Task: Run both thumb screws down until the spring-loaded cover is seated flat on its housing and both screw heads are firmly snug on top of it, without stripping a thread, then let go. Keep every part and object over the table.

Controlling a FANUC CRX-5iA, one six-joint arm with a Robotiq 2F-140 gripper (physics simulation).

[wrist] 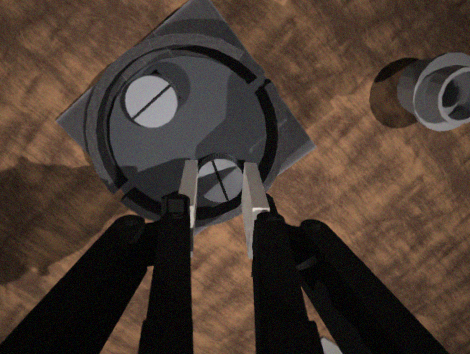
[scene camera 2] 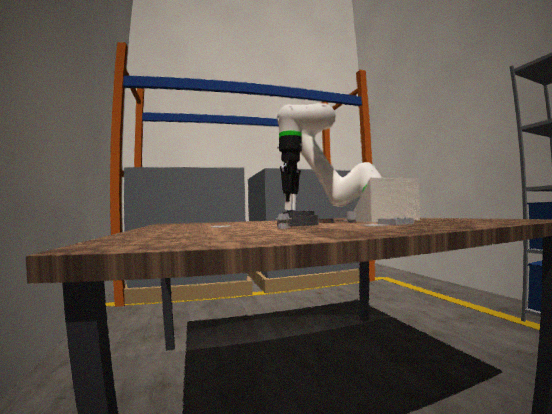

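Pixels of known places: gripper, fingertip midpoint: point(wrist: 220, 181) point(scene camera 2: 290, 210); arm's base at its link origin: point(scene camera 2: 382, 201).
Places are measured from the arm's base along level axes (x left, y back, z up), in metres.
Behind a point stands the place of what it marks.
The grey square housing point(scene camera 2: 303, 218) {x 0.066, y -0.460, z -0.065 m} point(wrist: 292, 142) {x 0.044, y -0.509, z -0.053 m} sits on the table, turned diagonally in the wrist view. Its round grey cover point(wrist: 160, 140) {x -0.008, y -0.438, z -0.043 m} lies inside a raised ring. One thumb screw point(wrist: 151, 101) {x 0.012, y -0.419, z -0.030 m}, with a light slotted head, stands at the cover's upper left, free of the fingers, with a shadow beside it. The other thumb screw point(wrist: 216, 186) {x -0.006, y -0.482, z -0.030 m} is at the cover's lower edge in the wrist view. My gripper point(scene camera 2: 290, 205) {x -0.003, y -0.482, z -0.032 m} point(wrist: 220, 181) {x -0.003, y -0.482, z -0.032 m} points down and is shut on this second screw's head, one pale fingertip on each side. The gap under the cover and the screws' depth cannot be told.
A grey, hollow round part point(wrist: 422, 95) {x 0.129, y -0.560, z -0.059 m} stands to the right of the housing in the wrist view. A pale block point(scene camera 2: 392, 200) {x 0.100, y -0.034, z -0.001 m} stands beside the arm's base on the wooden table point(scene camera 2: 200, 245) {x 0.511, y -0.889, z -0.093 m}. Low grey pieces point(scene camera 2: 395, 221) {x 0.307, y -0.230, z -0.081 m} lie in front of that block.
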